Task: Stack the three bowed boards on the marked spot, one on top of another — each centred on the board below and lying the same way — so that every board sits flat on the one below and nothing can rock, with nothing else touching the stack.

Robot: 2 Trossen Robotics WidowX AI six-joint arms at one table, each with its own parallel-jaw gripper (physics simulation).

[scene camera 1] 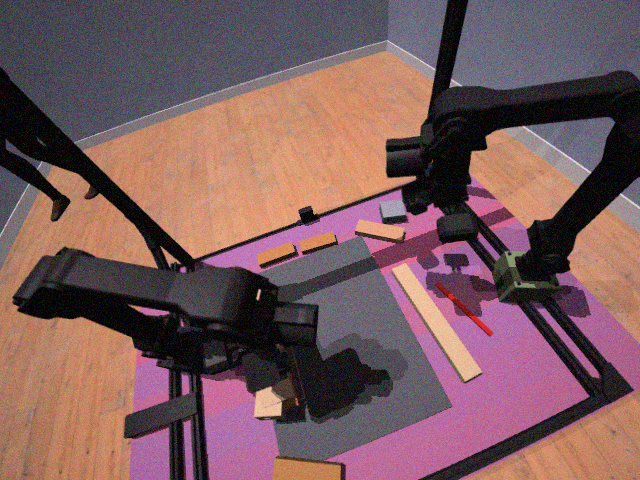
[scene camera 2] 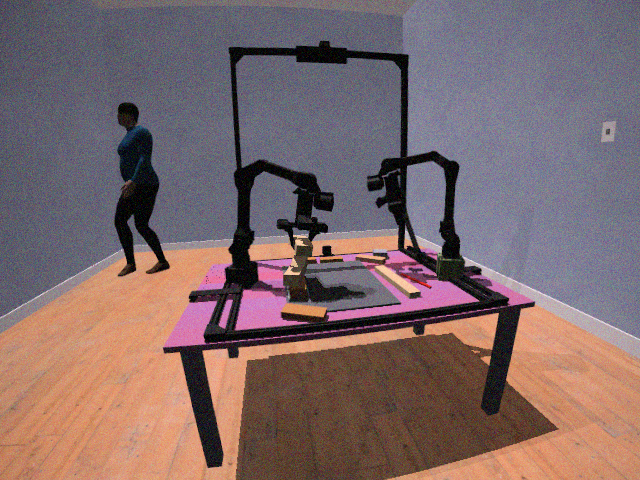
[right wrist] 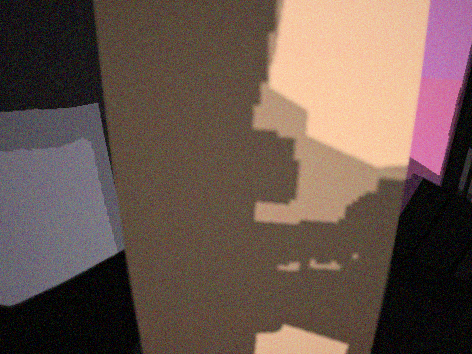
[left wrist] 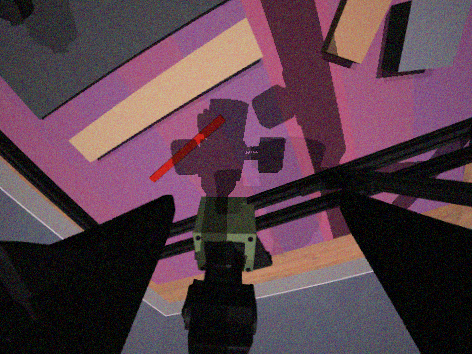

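Pixels of known places: left gripper, fingertip midpoint: (scene camera 2: pixel 398 223) (left wrist: pixel 257 201); right gripper, fingertip midpoint: (right wrist: pixel 250 243); left arm's base, link origin: (scene camera 1: pixel 531 268) (scene camera 2: pixel 450 256) (left wrist: pixel 224 254); right arm's base, link origin: (scene camera 1: pixel 179 346) (scene camera 2: pixel 241 265).
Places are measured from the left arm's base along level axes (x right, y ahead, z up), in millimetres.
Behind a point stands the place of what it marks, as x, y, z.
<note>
A pale board (scene camera 2: pixel 302 244) @[-331, 543, 114] (right wrist: pixel 345 75) @[-298, 567, 117] is held raised, its near end toward scene camera 2. My right gripper (scene camera 2: pixel 302 237) @[-243, 586, 77] is shut on it; in the right wrist view the board fills the middle between the dark fingers. Below it, another pale board (scene camera 1: pixel 267 404) (scene camera 2: pixel 294 276) sits at the left edge of the grey mat (scene camera 1: pixel 356 439) @[-382, 405, -86] (scene camera 2: pixel 356 268) @[24, 409, -86], over something shadowed. Contact between the boards and the marked spot cannot be made out; the right arm hides much in scene camera 1. My left gripper (scene camera 1: pixel 435 217) (left wrist: pixel 257 201) @[30, 226, 132] is open, empty and high over the table's right side.
A long pale plank (scene camera 1: pixel 436 322) @[-120, 221, -70] (scene camera 2: pixel 397 281) @[-145, 219, -70] (left wrist: pixel 167 92) @[-77, 243, -70] and a red stick (scene camera 1: pixel 463 308) @[-74, 145, -87] (left wrist: pixel 187 148) @[-64, 153, -86] lie right of the mat. Orange-brown blocks (scene camera 1: pixel 276 254) @[62, 677, -69] (scene camera 1: pixel 317 242) @[112, 552, -71], a paler block (scene camera 1: pixel 379 230) @[161, 359, -70] and a grey block (scene camera 1: pixel 393 210) @[231, 315, -56] lie behind. Another orange block (scene camera 1: pixel 308 469) @[-445, 498, -65] (scene camera 2: pixel 303 311) @[-468, 500, -67] lies in front.
</note>
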